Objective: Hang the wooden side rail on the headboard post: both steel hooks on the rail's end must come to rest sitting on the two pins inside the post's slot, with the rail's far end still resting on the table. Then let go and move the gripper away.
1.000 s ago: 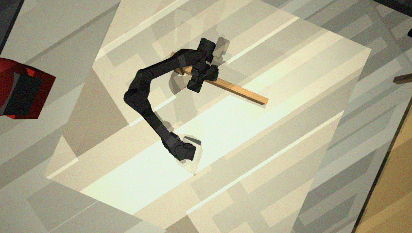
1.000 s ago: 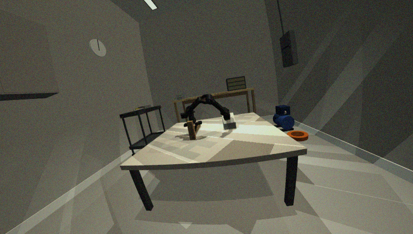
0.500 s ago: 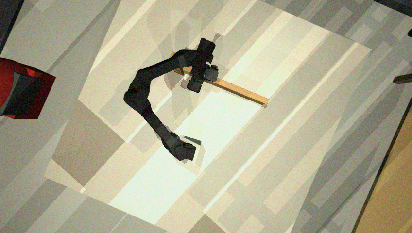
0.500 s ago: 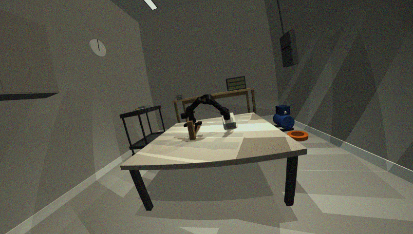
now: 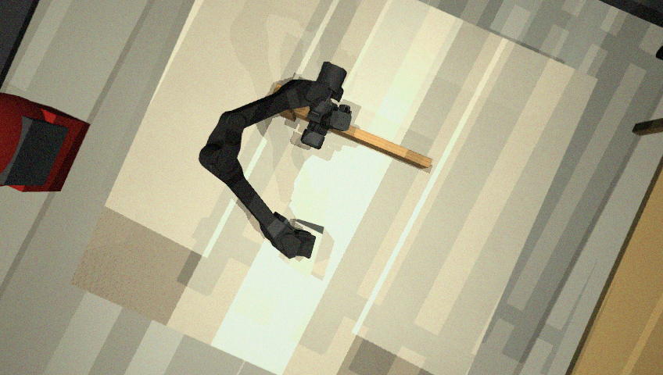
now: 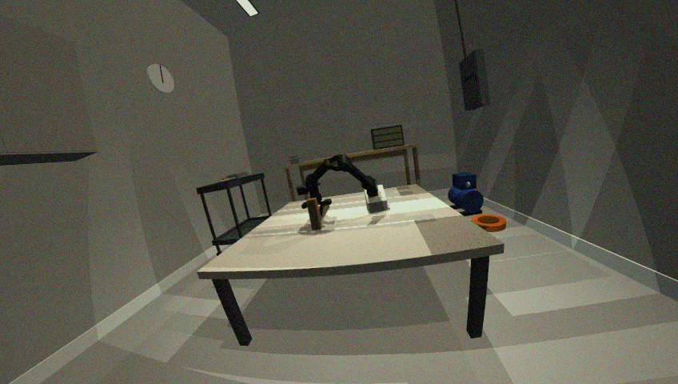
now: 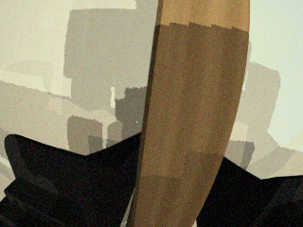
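The wooden headboard post is 11 cm to the left of my gripper tip, 5 cm above it and 1 cm ahead of it.
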